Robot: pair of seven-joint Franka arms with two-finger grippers.
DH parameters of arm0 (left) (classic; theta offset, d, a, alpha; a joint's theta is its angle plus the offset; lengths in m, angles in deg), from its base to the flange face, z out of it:
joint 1: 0 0.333 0 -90
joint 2: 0 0 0 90
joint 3: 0 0.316 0.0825 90
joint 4: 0 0 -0.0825 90
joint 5: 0 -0.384 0 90
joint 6: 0 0 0.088 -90
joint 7: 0 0.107 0 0
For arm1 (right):
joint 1: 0 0.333 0 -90
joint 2: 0 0 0 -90
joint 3: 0 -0.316 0.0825 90
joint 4: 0 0 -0.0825 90
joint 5: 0 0.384 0 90
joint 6: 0 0 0.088 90
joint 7: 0 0.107 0 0
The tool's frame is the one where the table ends.
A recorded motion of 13 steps. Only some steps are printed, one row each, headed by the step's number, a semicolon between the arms.
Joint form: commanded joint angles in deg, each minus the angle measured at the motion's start. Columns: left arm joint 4, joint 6, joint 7, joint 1, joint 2, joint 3, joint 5; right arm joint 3, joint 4, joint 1, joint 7, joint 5, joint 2, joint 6.
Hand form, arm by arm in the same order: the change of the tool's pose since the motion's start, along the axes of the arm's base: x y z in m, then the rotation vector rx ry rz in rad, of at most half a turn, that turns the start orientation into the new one. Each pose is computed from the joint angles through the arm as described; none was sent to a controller.
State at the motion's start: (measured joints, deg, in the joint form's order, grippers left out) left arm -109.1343 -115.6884 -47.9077 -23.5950 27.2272 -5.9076 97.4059; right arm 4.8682 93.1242 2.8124 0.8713 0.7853 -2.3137 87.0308
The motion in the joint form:
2: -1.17 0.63 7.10 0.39 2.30 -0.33 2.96; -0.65 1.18 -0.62 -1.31 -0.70 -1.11 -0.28
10: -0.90 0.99 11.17 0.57 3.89 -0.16 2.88; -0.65 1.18 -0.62 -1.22 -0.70 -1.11 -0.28
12: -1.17 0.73 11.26 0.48 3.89 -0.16 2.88; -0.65 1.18 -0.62 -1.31 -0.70 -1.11 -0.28
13: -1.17 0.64 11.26 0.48 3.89 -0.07 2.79; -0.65 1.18 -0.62 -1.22 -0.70 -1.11 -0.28
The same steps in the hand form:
2: -0.0067 0.0030 -0.0303 -0.0256 -0.0452 0.0096; -0.0068 -0.0011 0.0003 -0.0095 0.0062 0.0236
10: -0.0062 0.0060 -0.0454 -0.0260 -0.0933 -0.0022; -0.0068 -0.0011 0.0003 -0.0096 0.0062 0.0221
12: -0.0079 0.0063 -0.0476 -0.0204 -0.0915 -0.0018; -0.0068 -0.0011 0.0003 -0.0095 0.0062 0.0236
13: -0.0074 0.0072 -0.0478 -0.0175 -0.0927 -0.0009; -0.0068 -0.0011 0.0003 -0.0096 0.0062 0.0221

